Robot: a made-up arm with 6 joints.
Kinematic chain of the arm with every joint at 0, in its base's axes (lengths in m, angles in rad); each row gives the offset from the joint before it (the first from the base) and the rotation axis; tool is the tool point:
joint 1: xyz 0 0 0.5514 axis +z
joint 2: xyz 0 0 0 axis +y
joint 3: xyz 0 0 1.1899 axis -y
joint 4: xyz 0 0 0 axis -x
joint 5: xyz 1.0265 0 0 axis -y
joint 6: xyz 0 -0.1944 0 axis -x
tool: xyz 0 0 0
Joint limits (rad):
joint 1: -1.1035..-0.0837
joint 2: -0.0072..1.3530
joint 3: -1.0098..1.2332
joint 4: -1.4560..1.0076
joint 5: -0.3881..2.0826
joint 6: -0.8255..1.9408
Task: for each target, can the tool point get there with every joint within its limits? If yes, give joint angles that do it. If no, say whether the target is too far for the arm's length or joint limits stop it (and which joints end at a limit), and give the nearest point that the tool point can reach.
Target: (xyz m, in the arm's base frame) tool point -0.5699 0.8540 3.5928
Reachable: no: too far | nearest point -0.0165 -0.1976 2.7656 | short by 1.448 m
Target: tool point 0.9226 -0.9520 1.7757
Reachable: yes | joints -0.6949 0.2421 0.4391 -0.7634 0.5075 1.4733
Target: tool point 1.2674 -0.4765 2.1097
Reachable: yes | joints -0.2158 0.3552 0.8115 -0.0550 1.7391 -0.4973
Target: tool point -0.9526 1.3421 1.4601
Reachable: no: joint limits stop it (at a limit: joint 1, joint 2, joint 3, joint 4) | nearest point 0.3778 -0.0540 0.7721 | short by 2.048 m
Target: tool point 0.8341 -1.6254 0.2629
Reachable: yes | joints -1.0097 1.1809 0.2719 0.6157 1.1653 1.4836
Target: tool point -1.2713 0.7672 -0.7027
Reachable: no: joint limits stop it (at a limit: joint 1, joint 2, joint 3) | nearest point 0.0199 -0.3781 0.1733 | short by 1.936 m
